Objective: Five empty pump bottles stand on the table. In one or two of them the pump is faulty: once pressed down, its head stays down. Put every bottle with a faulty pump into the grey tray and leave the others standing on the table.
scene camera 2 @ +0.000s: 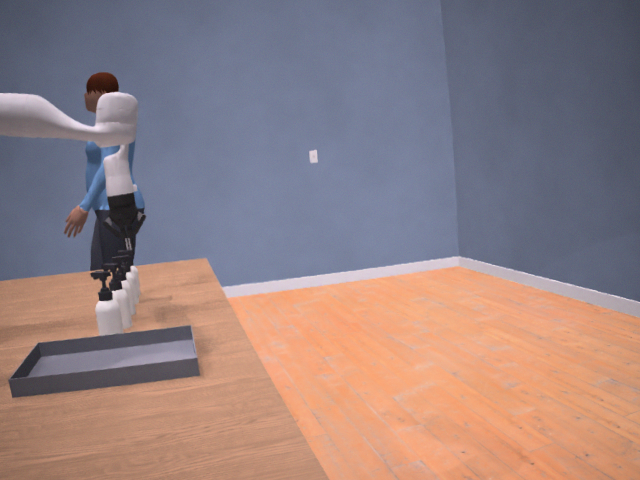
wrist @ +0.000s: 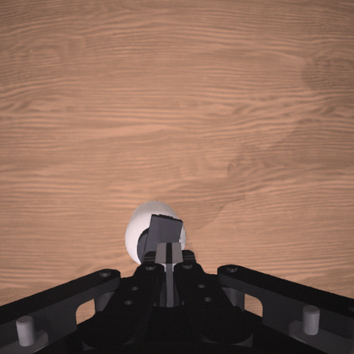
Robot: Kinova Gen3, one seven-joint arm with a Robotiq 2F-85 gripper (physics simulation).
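Note:
White pump bottles with black heads stand upright in a row on the table, behind the grey tray (scene camera 2: 103,379) in the scene view. The nearest bottle (scene camera 2: 109,316) has a raised head; the others overlap behind it, so their count and head heights are hard to tell. My gripper (scene camera 2: 128,246) (wrist: 169,257) is shut and empty, pointing down over the farther part of the row. In the wrist view one bottle (wrist: 134,232) stands below the fingertips, its dark head (wrist: 166,230) partly covered by them. Whether they touch it cannot be told. The tray holds no bottle.
The wooden table (scene camera 2: 170,428) has its right edge beside the tray, with the floor (scene camera 2: 413,372) beyond. A person in a blue top (scene camera 2: 95,180) stands behind the table's far side, partly hidden by the arm.

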